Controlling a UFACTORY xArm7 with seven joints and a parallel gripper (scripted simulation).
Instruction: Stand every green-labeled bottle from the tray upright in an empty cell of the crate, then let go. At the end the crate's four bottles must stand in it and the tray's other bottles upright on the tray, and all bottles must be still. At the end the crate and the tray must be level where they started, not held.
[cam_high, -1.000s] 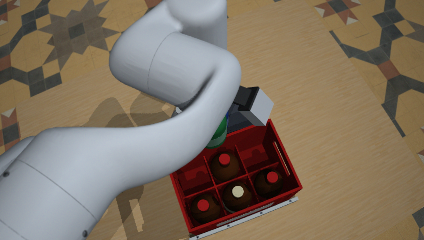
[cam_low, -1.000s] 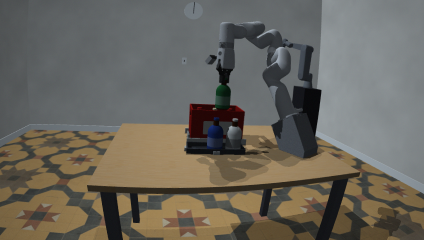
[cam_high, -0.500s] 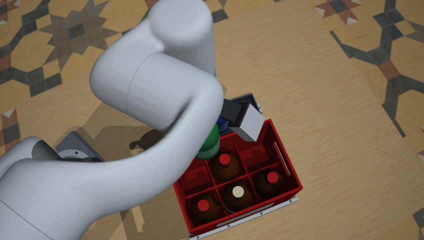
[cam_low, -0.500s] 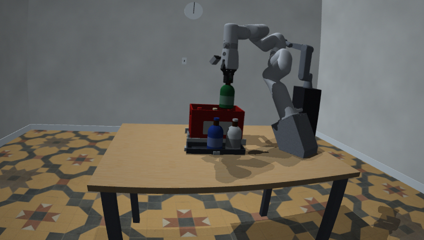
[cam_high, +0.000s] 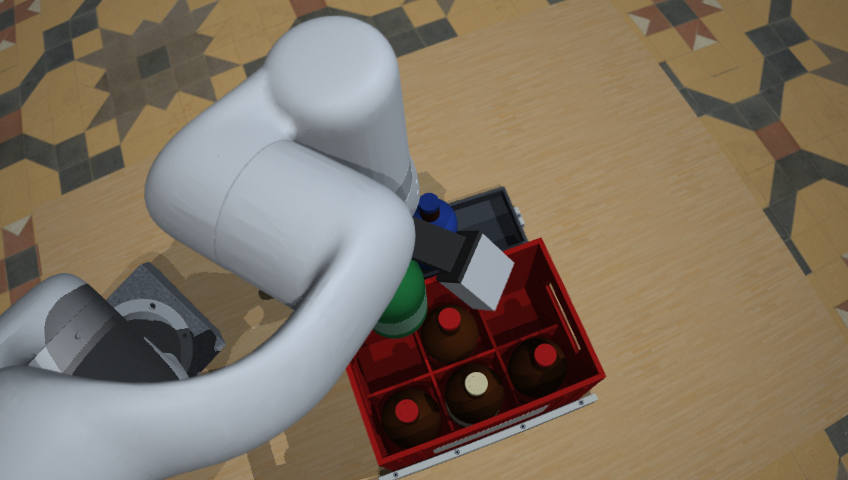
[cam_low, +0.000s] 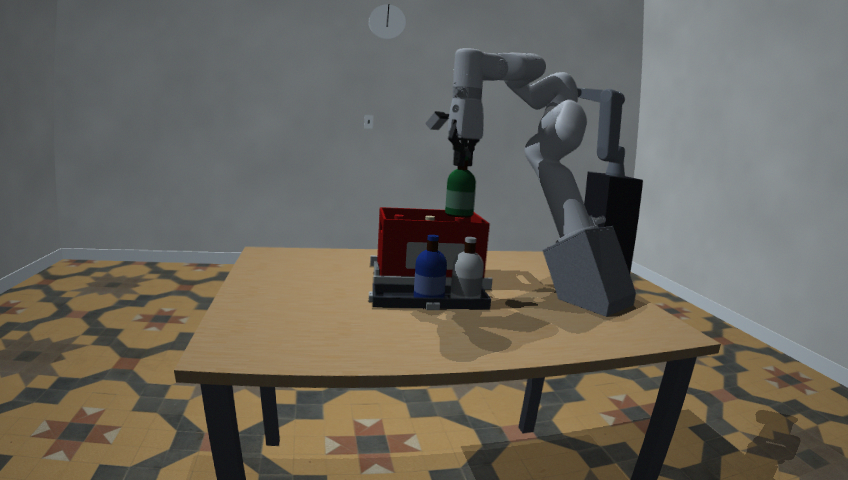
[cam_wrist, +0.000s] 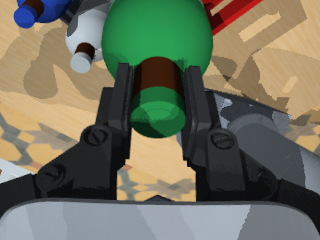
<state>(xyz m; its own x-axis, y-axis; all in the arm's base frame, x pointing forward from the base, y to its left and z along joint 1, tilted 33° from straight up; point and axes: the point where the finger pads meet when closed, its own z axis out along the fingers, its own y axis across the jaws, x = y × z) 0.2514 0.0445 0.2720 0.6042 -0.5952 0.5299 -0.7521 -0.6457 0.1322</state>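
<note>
The green bottle lies 70 mm below my hand. From my hand the other things lie so: white bottle (250 mm below, 140 mm to the left, 10 mm ahead); then red crate (250 mm below, 70 mm to the right, 50 mm ahead); then blue bottle (250 mm below, 120 mm to the left, 100 mm ahead).
</note>
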